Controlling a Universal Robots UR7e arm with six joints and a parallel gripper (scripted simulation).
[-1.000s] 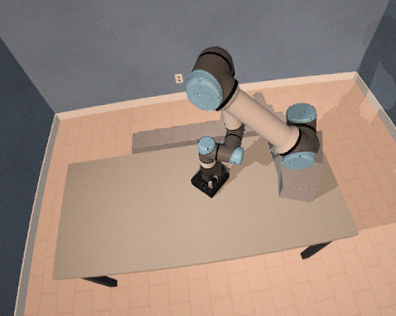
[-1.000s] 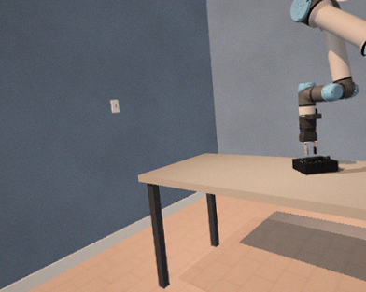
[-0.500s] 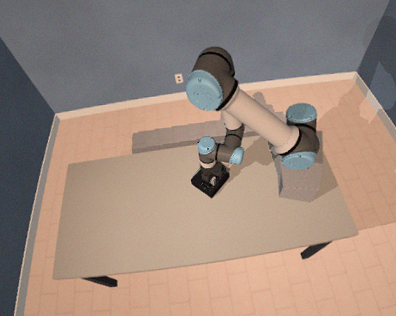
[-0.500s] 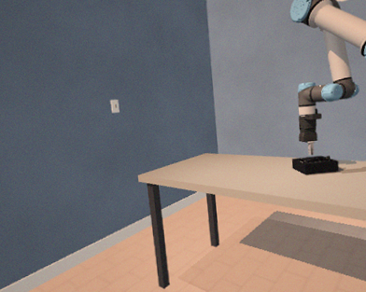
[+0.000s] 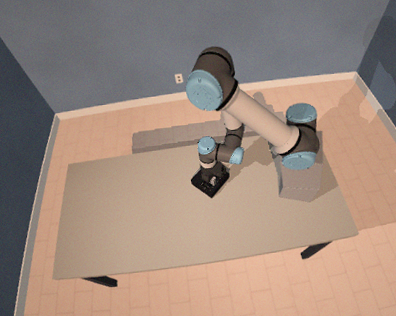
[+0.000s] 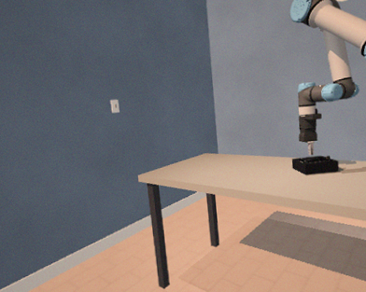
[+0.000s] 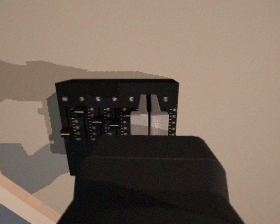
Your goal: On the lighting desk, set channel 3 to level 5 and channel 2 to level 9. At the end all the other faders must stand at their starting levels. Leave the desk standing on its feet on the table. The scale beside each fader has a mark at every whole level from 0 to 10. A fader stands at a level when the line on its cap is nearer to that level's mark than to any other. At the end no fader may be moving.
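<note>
My gripper is now 5 cm above the channel 3 fader cap and 3 cm to the left of it. Also, from my hand: channel 1 fader cap (6 cm ahead, 5 cm below, 2 cm to the right); channel 4 fader cap (6 cm to the right, 5 cm below); channel 5 fader cap (7 cm to the right, 5 cm below, 2 cm behind).
</note>
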